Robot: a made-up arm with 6 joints.
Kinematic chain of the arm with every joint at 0, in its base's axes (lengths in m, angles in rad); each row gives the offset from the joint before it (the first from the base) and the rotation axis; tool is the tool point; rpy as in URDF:
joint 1: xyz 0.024 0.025 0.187 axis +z
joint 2: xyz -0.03 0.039 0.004 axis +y
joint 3: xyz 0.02 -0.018 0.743 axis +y
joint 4: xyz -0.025 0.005 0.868 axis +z
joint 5: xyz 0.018 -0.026 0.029 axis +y
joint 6: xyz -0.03 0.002 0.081 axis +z
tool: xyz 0.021 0.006 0.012 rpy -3.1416 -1.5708 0
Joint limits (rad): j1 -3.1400..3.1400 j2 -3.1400..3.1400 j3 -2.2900..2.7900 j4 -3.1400..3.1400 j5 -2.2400..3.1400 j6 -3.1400..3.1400
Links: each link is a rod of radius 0.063 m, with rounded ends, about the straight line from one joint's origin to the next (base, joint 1, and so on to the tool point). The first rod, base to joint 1, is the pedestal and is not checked.
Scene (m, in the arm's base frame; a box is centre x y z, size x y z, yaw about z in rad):
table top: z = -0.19
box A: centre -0.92 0.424 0.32 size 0.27 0.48 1.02 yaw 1
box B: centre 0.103 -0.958 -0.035 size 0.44 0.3 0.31 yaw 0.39
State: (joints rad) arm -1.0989 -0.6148 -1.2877 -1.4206 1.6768 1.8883
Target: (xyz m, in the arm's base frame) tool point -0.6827 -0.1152 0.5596
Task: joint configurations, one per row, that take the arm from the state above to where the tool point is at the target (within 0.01 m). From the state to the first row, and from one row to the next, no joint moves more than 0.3 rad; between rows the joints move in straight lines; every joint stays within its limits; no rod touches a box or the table.
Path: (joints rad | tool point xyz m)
1: -1.0881 -0.3830 -1.5383 -1.4475 1.7145 2.1231 | -0.5927 1.0060 0.5499
2: -1.0773 -0.1511 -1.7888 -1.4744 1.7521 2.3579 | -0.5214 0.8425 0.5684
3: -1.0665 0.0807 -2.0394 -1.5013 1.7898 2.5928 | -0.4431 0.6750 0.5473
4: -1.0557 0.3125 -2.2900 -1.5282 1.8274 2.8276 | -0.3619 0.5118 0.4870
5: -0.7754 0.2779 -2.2488 -1.5271 1.8450 2.5886 | -0.5006 0.4047 0.5065
6: -0.4951 0.2434 -2.2075 -1.5261 1.8625 2.3496 | -0.6076 0.2573 0.5254
7: -0.2148 0.2088 -2.1663 -1.5251 1.8801 2.1105 | -0.6711 0.0796 0.5432
8: 0.0654 0.1743 -2.1250 -1.5241 1.8976 1.8715 | -0.6827 -0.1152 0.5596

